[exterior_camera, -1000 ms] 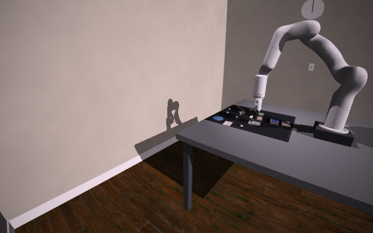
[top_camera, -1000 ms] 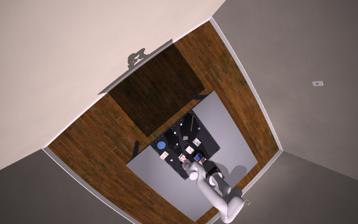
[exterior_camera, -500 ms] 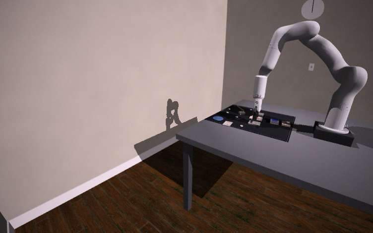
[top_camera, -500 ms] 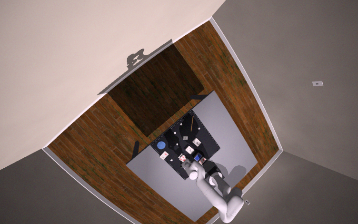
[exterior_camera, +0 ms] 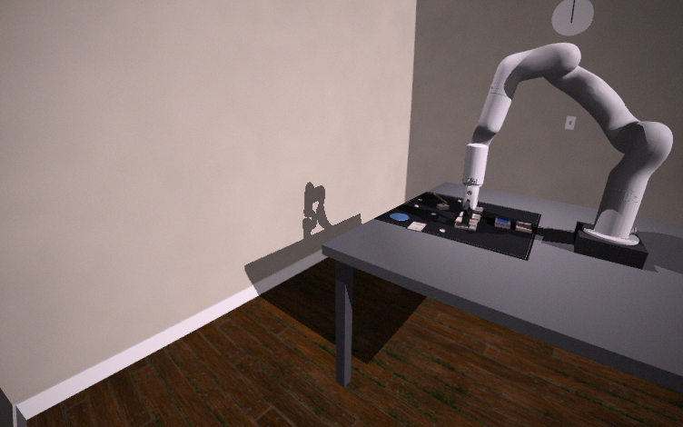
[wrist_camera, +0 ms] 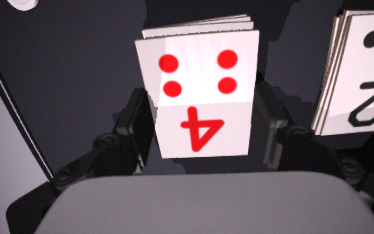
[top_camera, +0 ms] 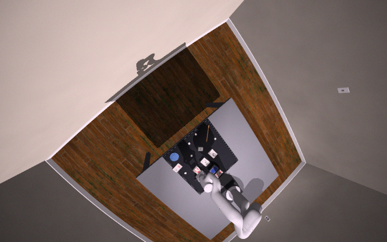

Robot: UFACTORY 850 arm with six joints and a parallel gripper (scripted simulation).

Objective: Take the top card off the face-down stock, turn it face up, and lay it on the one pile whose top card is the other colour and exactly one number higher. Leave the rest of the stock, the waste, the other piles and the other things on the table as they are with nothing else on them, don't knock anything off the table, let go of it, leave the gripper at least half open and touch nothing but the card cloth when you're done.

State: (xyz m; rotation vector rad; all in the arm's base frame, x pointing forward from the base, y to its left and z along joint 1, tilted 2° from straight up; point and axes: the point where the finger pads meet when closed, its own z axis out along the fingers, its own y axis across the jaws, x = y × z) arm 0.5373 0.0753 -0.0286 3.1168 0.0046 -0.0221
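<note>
The black 5 is 3 cm below my hand. Also, from my hand: black card cloth: 3 cm ahead, 13 cm to the right, 5 cm below; then red 4 card: 1 cm below; then black 2: 1 cm ahead, 12 cm to the right, 3 cm below.
</note>
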